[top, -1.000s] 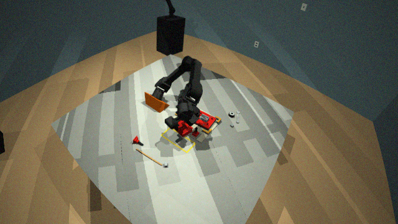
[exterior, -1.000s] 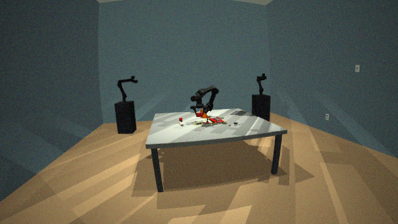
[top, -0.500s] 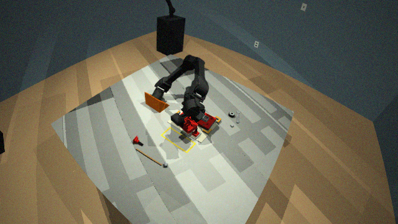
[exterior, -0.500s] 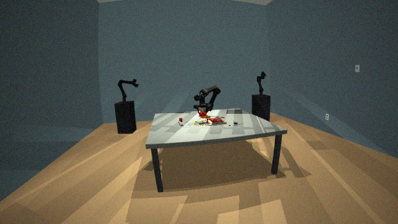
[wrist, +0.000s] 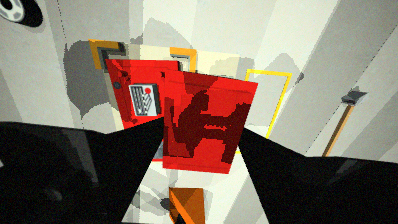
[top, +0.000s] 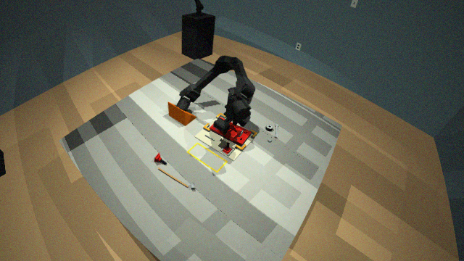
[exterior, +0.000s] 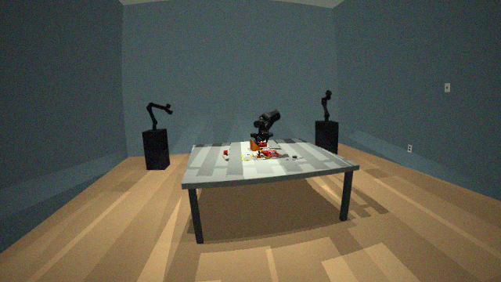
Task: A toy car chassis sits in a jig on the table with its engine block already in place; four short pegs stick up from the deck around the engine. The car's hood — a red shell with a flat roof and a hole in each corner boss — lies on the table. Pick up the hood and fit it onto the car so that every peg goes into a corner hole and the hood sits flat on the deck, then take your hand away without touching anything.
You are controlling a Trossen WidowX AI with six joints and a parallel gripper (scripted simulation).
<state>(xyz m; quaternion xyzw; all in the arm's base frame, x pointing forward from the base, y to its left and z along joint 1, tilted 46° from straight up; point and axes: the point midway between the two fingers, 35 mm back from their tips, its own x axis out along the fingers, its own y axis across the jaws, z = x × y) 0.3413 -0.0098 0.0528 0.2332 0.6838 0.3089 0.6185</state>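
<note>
Now: the grey engine block 10 mm behind my gripper tip, 90 mm to the left of it and 80 mm below it. Also, from my gripper tip: red hood right at my gripper tip; then wooden-handled hammer 40 mm behind, 330 mm to the right, 110 mm below; then wrench 120 mm ahead, 290 mm to the left, 110 mm below.
</note>
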